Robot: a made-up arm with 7 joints.
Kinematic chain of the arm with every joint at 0, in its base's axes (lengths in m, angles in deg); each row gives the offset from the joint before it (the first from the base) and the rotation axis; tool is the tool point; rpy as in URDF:
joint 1: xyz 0 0 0.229 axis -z
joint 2: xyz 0 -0.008 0.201 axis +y
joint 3: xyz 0 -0.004 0.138 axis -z
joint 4: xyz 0 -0.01 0.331 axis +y
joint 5: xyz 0 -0.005 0.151 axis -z
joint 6: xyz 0 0 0.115 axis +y
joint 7: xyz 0 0 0.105 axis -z
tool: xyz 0 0 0 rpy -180 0 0
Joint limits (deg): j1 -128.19..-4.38 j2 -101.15..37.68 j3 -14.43..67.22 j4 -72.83..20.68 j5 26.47..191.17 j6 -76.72..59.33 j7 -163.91..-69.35
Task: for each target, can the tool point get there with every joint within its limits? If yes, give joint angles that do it. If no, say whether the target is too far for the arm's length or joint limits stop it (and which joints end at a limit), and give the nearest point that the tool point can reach.
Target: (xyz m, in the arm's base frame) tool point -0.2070 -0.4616 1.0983
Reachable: yes | joints -60.04 -36.97 -3.28 1.53 116.92 14.93 -81.79
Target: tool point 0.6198 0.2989 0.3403
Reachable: no: joint limits stop it (at a limit: joint 2, joint 4, joint 6) | nearest point 0.5300 0.2556 0.8658 | short by 0.535 m
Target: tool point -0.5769 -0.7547 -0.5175
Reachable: no: too far | nearest point -0.3915 -0.5121 0.0168 | short by 0.615 m
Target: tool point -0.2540 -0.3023 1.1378
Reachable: yes | joints -52.57 -29.55 7.88 -10.62 144.85 -48.87 -125.50
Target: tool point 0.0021 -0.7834 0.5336
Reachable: yes | joints -101.35 -75.64 49.58 -36.46 120.81 -35.74 -146.29
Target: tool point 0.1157 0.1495 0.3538
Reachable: no: joint limits stop it (at a limit: joint 1, joint 2, joint 3, joint 4, joint 5, joint 6) | nearest point 0.1926 0.2959 0.8546 | short by 0.527 m
